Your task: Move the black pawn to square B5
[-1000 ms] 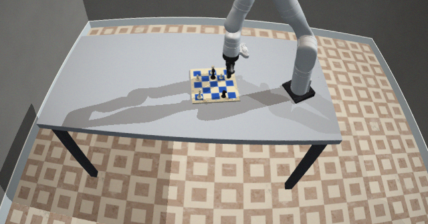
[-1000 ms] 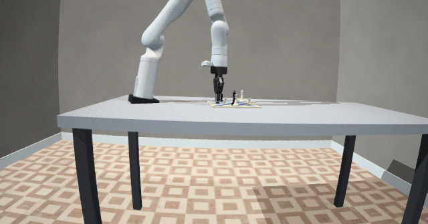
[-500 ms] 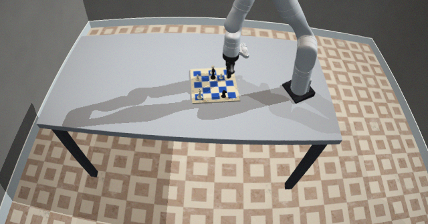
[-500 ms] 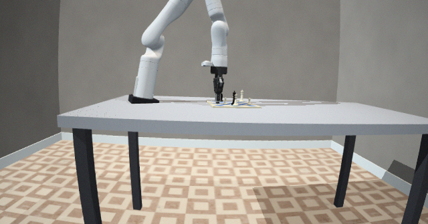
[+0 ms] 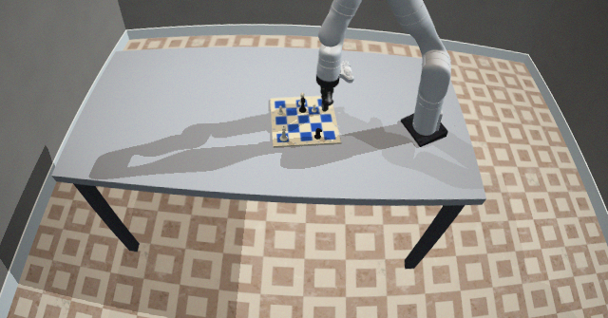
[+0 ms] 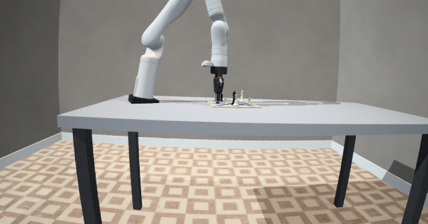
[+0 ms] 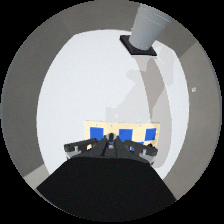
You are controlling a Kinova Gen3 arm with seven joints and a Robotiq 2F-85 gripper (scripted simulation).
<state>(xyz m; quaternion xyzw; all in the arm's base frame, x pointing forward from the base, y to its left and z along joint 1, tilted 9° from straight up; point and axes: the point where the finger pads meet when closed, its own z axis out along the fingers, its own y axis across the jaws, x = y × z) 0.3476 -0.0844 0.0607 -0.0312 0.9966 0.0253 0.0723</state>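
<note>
Now: the black pawn 10 mm below my hand. From my hand the other things lie so: tall black piece: 80 mm ahead; chessboard: 70 mm ahead, 40 mm to the left, 30 mm below.
</note>
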